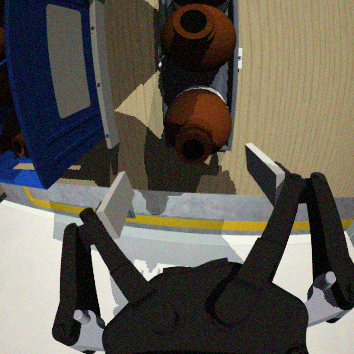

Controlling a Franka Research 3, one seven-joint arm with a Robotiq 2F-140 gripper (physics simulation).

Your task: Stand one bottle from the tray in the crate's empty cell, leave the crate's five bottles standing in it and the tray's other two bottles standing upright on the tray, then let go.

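My gripper [186, 169] is open and empty, its two pads wide apart. Just beyond the pads, at the near end of the grey tray [233, 90], stands a brown bottle [200, 112] with a white band partly showing; its dark mouth faces me. It lies between the lines of the two fingers but not between the pads. A second brown bottle [220, 42] stands behind it on the tray. A dark part of something shows behind that at the top edge. The blue crate [30, 90] is at the left, partly cut off; parts of brown bottles [19, 145] show in it. Its cells are mostly hidden.
A grey rail [102, 80] with small dark screws runs along the crate's side facing the tray. The wooden table top [295, 75] extends to the right. A grey strip with a yellow line [175, 222] marks the near edge. Shadows fall between crate and tray.
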